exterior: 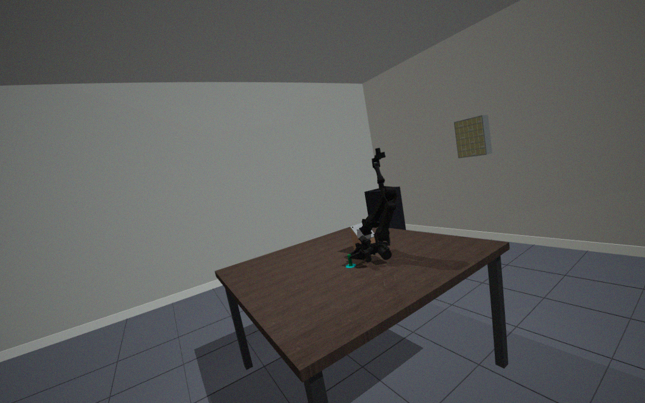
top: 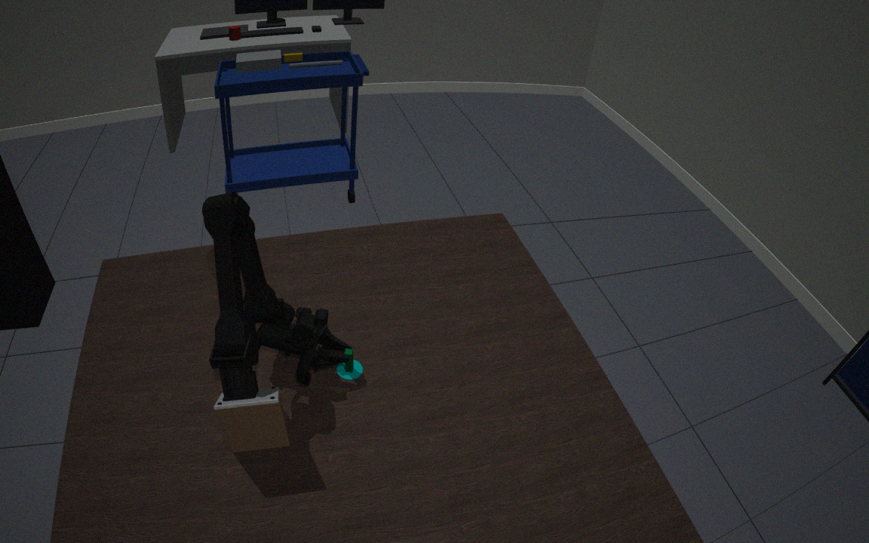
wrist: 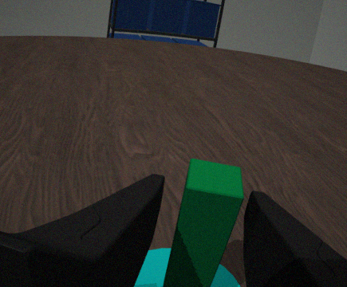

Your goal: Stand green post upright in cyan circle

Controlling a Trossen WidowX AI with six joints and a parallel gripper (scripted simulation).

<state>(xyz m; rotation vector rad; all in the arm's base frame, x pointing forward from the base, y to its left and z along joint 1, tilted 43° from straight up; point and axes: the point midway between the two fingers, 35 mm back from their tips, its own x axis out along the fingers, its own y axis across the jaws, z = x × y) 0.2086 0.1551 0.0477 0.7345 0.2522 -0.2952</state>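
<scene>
Right now my gripper tip is 2 cm above the green post. Also, from my gripper tip: cyan circle 6 cm below.
</scene>
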